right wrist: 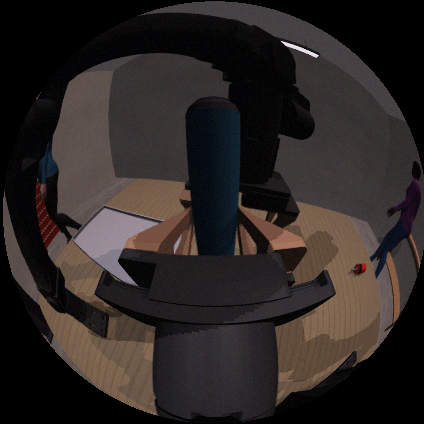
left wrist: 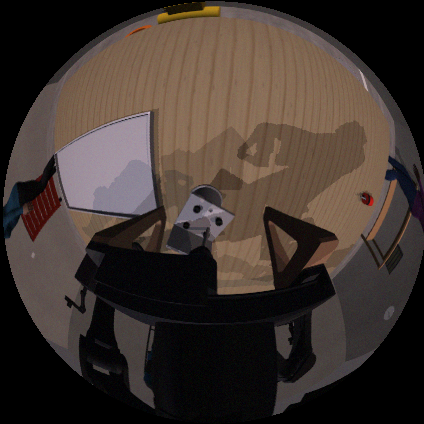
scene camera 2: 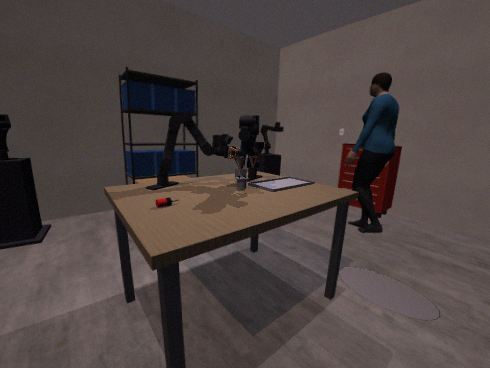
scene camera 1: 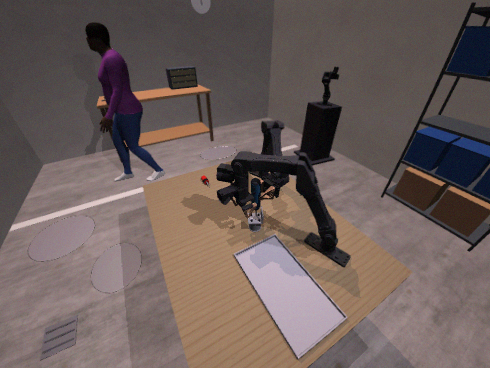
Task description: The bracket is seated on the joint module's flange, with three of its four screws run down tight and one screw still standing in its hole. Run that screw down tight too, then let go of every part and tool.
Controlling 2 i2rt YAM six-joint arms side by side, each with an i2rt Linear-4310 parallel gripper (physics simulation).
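Frame: origin at the left arm's base, x back, y right, z up, level; centimetres.
Seen in the pictures: left gripper, fingertip midpoint: (left wrist: 214, 211) (scene camera 2: 246, 169) (scene camera 1: 242, 211); right gripper, fingertip midpoint: (right wrist: 214, 211) (left wrist: 185, 314) (scene camera 2: 242, 153) (scene camera 1: 255, 196); left arm's base, link origin: (right wrist: 80, 310) (scene camera 2: 252, 178) (scene camera 1: 326, 249); right arm's base, link origin: (scene camera 2: 163, 186) (scene camera 1: 263, 175).
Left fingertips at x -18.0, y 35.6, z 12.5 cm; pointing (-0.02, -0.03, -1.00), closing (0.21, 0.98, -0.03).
Observation:
Pixels of each thing's top centre, then the offset from my left fingertips to it.
- grey joint module, top centre: (left wrist: 201, 220) (scene camera 1: 255, 218) (scene camera 2: 241, 177) dx +5.4, dy -3.3, dz -6.1 cm
- blue-handled driver, top centre: (right wrist: 222, 95) (scene camera 1: 256, 177) dx +5.4, dy -3.4, dz +17.8 cm
- white tray, top centre: (left wrist: 84, 177) (right wrist: 115, 234) (scene camera 1: 284, 282) (scene camera 2: 282, 181) dx -8.6, dy -31.0, dz -10.9 cm
- black tool, top centre: (left wrist: 368, 201) (right wrist: 360, 265) (scene camera 2: 168, 197) (scene camera 1: 205, 179) dx +11.2, dy +44.0, dz -9.0 cm
The pale bracket (scene camera 1: 255, 218) (left wrist: 209, 214) sits on the grey joint module (scene camera 1: 255, 228) (scene camera 2: 241, 184) (left wrist: 207, 192). Three dark screw heads show on it in the left wrist view; the fourth screw's place is hidden by the driver. My right gripper (scene camera 2: 234, 152) (right wrist: 214, 211) is shut on the blue-handled driver (scene camera 1: 256, 188) (right wrist: 214, 175). The driver stands roughly upright over the bracket, its thin shaft reaching down to the fourth screw's place; contact cannot be told. My left gripper (left wrist: 214, 211) is open above the bracket, nothing held, the driver's shaft between its spread fingers.
A white tray (scene camera 1: 295, 300) (scene camera 2: 282, 184) (left wrist: 125, 175) (right wrist: 110, 235) lies beside the module. A red and black tool (scene camera 1: 205, 180) (scene camera 2: 162, 202) (left wrist: 367, 199) (right wrist: 359, 269) lies near a table edge. The two arms are close together above the bracket.

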